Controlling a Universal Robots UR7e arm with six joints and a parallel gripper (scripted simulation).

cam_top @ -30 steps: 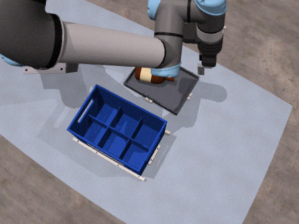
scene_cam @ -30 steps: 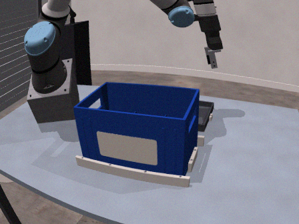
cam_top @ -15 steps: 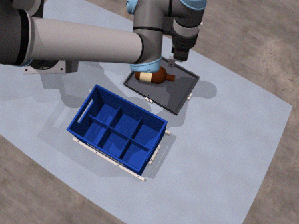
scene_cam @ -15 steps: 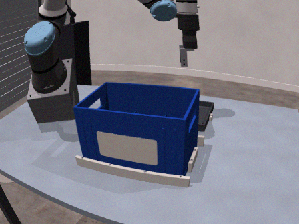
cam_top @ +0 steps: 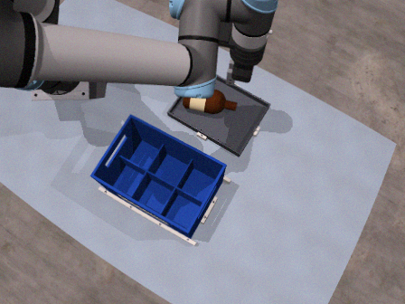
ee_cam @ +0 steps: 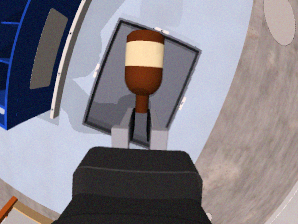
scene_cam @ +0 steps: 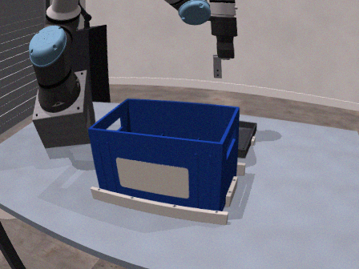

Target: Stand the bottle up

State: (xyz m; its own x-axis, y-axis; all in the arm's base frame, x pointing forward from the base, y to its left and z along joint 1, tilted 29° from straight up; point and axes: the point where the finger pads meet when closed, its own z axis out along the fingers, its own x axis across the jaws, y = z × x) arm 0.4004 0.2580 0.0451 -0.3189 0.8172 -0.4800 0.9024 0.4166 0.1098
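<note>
My hand is 16 cm above the bottle, 5 cm past it and 2 cm to the left of it. From my hand the other things lie so: dark tray: 19 cm below, 2 cm behind, 1 cm to the right; blue crate: 30 cm to the right, 12 cm below, 2 cm behind.
</note>
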